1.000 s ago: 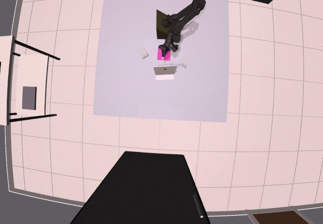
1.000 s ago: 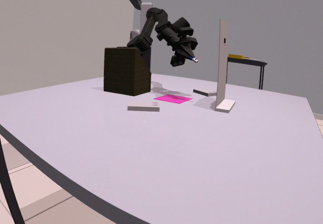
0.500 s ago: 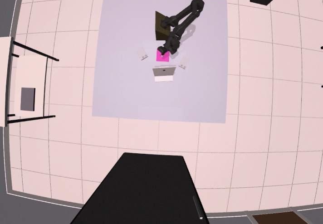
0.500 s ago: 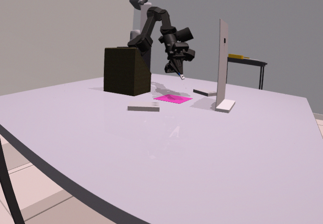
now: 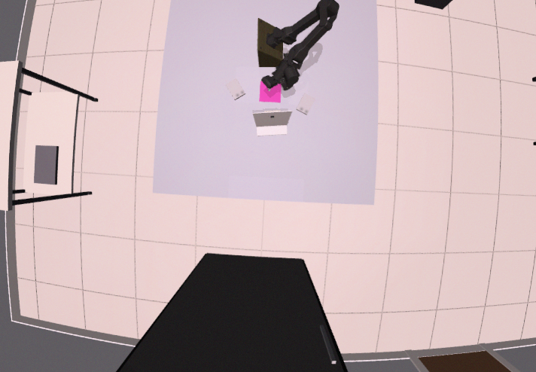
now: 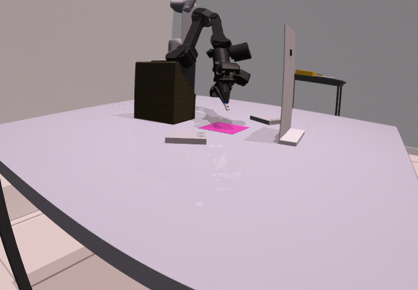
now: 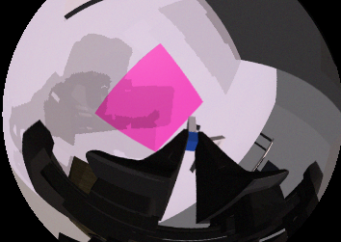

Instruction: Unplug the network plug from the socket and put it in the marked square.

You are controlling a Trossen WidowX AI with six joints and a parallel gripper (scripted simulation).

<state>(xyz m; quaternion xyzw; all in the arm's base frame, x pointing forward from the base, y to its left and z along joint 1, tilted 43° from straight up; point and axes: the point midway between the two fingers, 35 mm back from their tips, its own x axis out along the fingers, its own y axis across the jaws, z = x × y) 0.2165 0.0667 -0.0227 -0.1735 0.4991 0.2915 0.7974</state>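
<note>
My gripper tip is now 8 cm above the magenta marked square. Round my gripper tip: upright white panel 20 cm ahead, 8 cm above, 3 cm to the left.
</note>
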